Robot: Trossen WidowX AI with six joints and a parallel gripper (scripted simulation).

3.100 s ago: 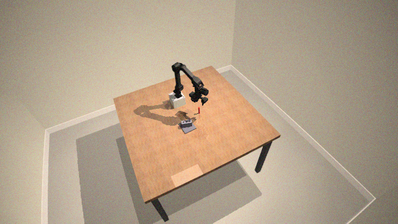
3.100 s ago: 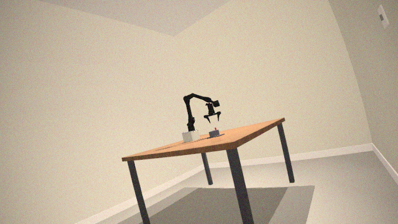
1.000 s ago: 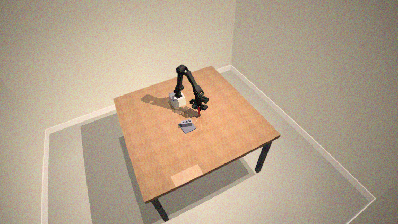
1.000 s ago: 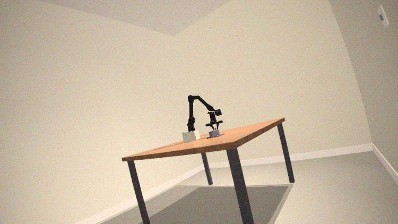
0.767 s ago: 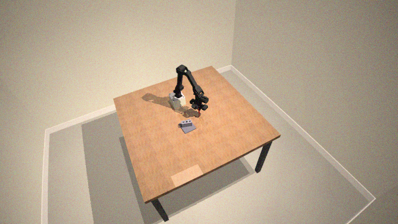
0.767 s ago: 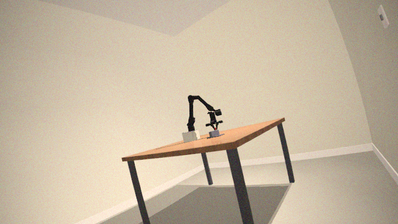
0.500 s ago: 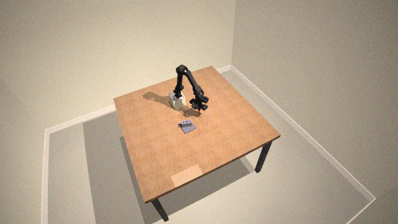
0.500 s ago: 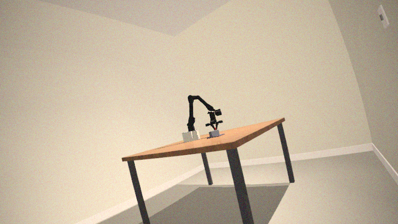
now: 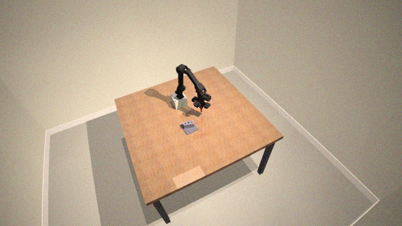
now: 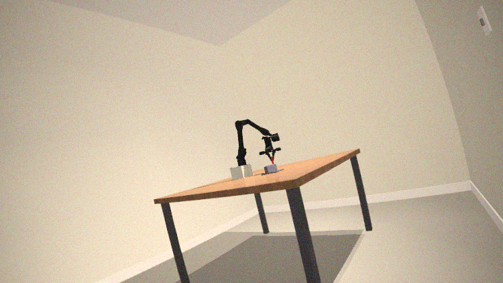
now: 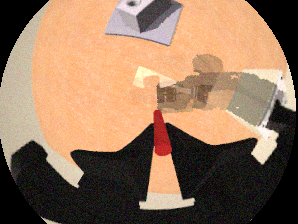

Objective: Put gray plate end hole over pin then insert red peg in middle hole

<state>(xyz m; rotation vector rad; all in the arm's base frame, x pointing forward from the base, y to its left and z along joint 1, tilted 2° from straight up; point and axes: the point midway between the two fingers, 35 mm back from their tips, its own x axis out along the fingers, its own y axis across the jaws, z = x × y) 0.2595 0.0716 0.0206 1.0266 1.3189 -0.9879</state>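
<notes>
My gripper tip is 50 mm short of the gray plate, 190 mm to the left of it and 40 mm above it. From my gripper tip the other things lie so: base: 60 mm ahead, 180 mm to the right, 70 mm below; red peg: right at my gripper tip.
</notes>
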